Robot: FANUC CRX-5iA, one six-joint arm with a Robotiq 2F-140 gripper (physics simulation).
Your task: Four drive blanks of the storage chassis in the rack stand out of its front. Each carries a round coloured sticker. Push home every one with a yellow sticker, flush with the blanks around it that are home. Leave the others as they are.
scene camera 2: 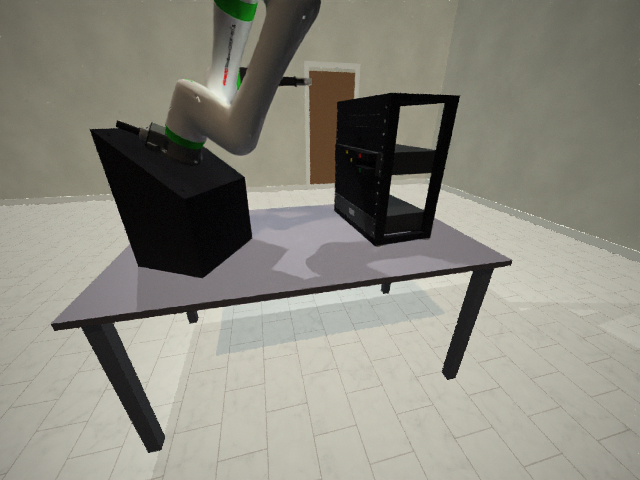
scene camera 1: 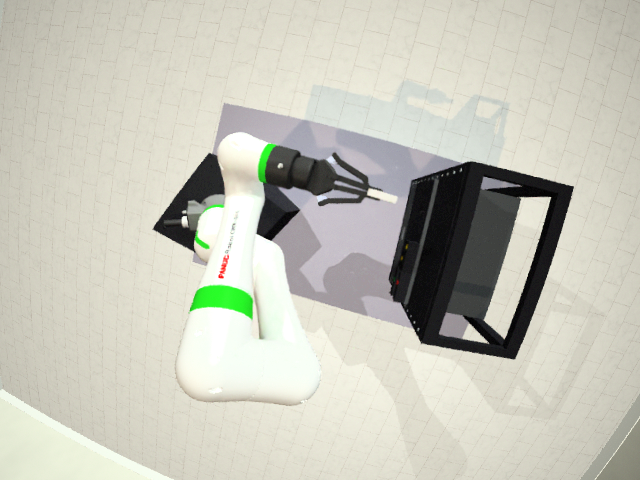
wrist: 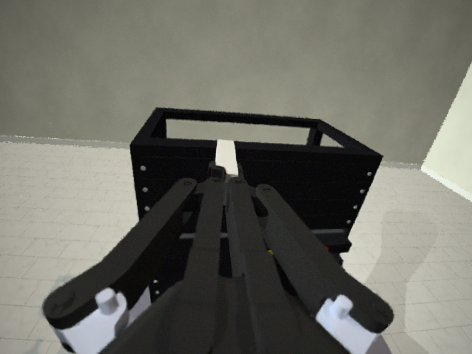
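Observation:
My gripper (scene camera 1: 382, 195) (scene camera 2: 307, 81) (wrist: 224, 153) is shut and empty, its pale fingertips together. It is in front of the rack (scene camera 1: 536, 273) (scene camera 2: 390, 155) (wrist: 300, 151), apart from it and above the level of the stickers. In scene camera 2, the chassis (scene camera 2: 368, 161) bears two yellow stickers, an upper-left one (scene camera 2: 346, 151) and a lower one (scene camera 2: 351, 160), then a red sticker (scene camera 2: 359, 155) and a green sticker (scene camera 2: 359, 169) towards the right. In the wrist view, a yellow sticker (wrist: 270, 252) and the red sticker (wrist: 326, 248) show beside the fingers; the fingers hide much of the chassis. How far each blank stands out is too small to tell.
The rack stands on the table (scene camera 1: 336, 227) (scene camera 2: 289, 258). The arm's black pedestal (scene camera 1: 199, 191) (scene camera 2: 175, 222) stands at the table's other end. A ledge (wrist: 330, 231) crosses the rack's front above the stickers. A lower grey unit (scene camera 2: 356, 212) sits at the rack's bottom.

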